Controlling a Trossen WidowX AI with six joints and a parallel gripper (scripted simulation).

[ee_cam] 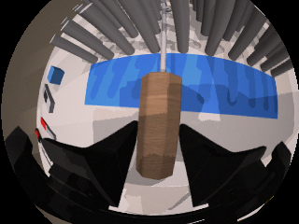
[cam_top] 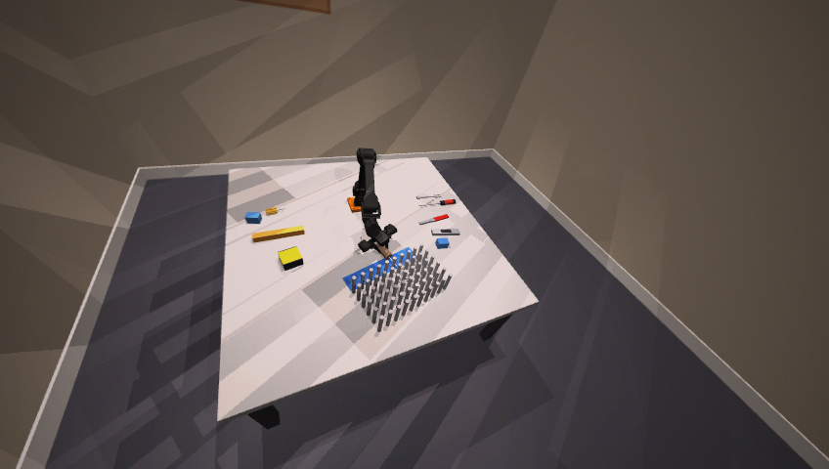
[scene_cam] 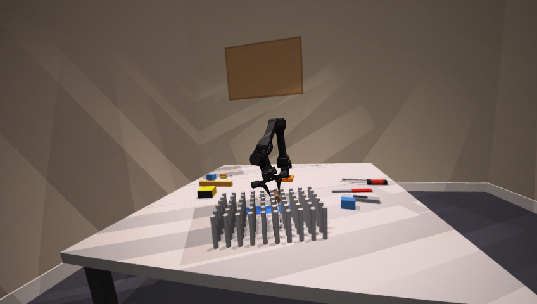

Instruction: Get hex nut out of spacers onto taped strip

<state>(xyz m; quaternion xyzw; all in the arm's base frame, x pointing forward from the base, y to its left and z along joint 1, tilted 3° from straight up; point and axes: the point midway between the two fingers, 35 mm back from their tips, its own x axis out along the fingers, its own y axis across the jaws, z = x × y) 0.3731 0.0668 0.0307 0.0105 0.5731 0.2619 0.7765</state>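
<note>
Right now my gripper tip is 70 mm short of the blue taped strip, 10 mm to the left of it and 40 mm above it. From my gripper tip the other things lie so: grey tool 130 mm behind, 370 mm to the left, 20 mm below; red-handled tool 240 mm behind, 330 mm to the left, 30 mm below; wooden-handled tool 100 mm ahead, 40 mm to the left.
</note>
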